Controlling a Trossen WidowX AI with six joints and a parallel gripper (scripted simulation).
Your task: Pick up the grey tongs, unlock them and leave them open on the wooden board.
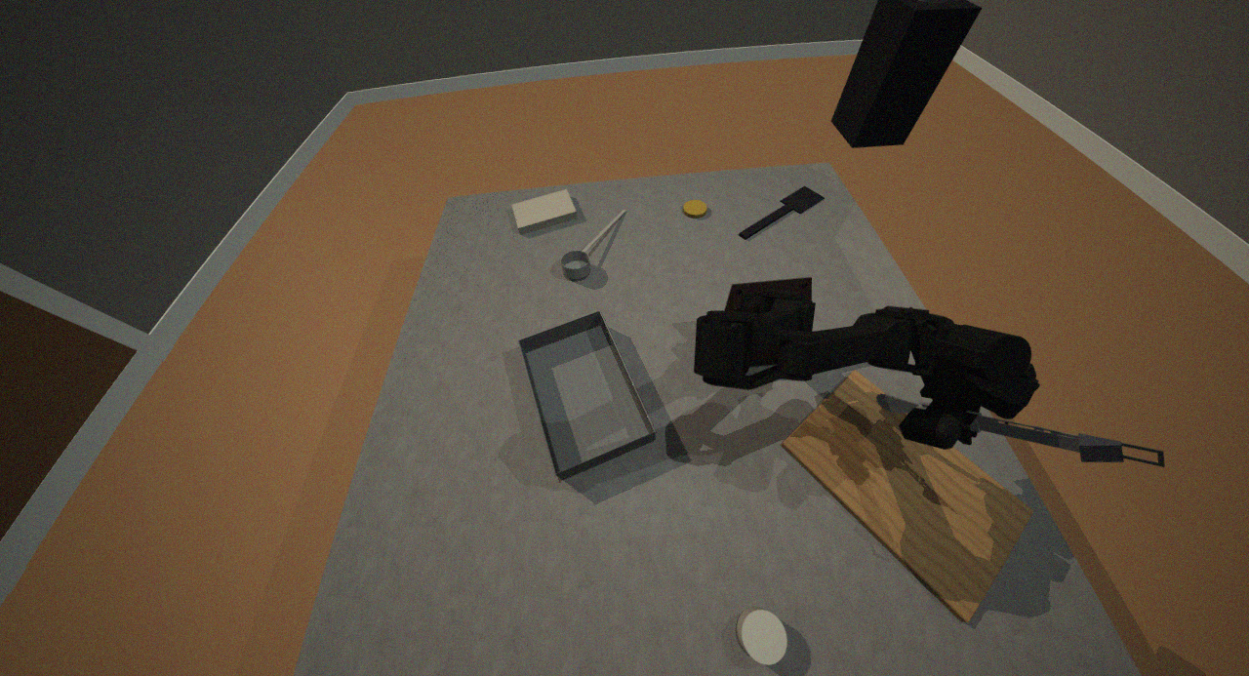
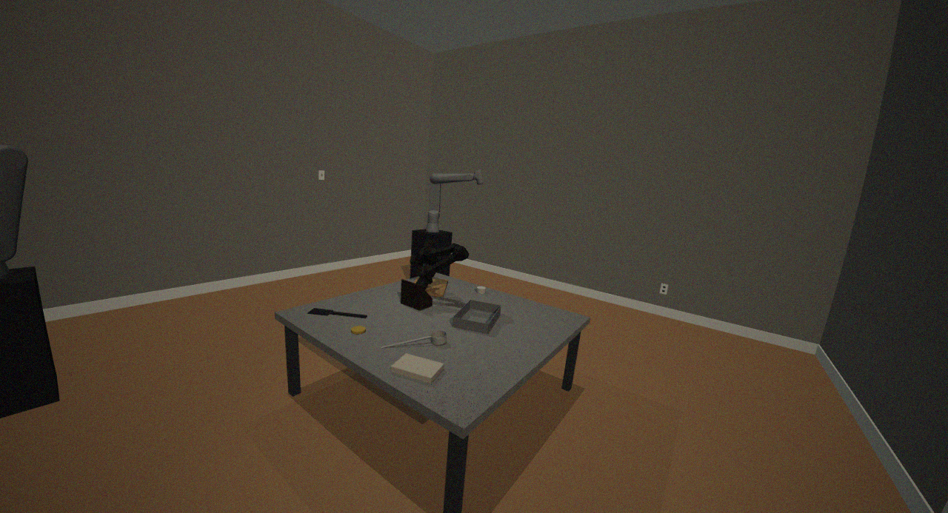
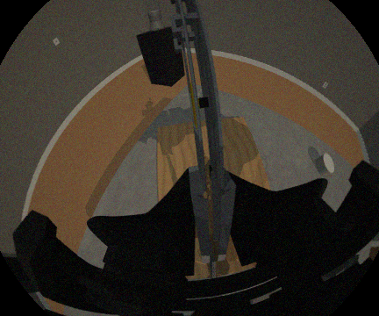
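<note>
The wooden board is 3 cm ahead of my gripper tip, 2 cm to the left of it and 15 cm below it. The rest, counted from my gripper tip: black spatula 1 cm ahead, 72 cm to the right, 15 cm below; dark roasting tin 61 cm ahead, 20 cm to the right, 13 cm below; white disc 34 cm ahead, 22 cm to the left, 14 cm below.
</note>
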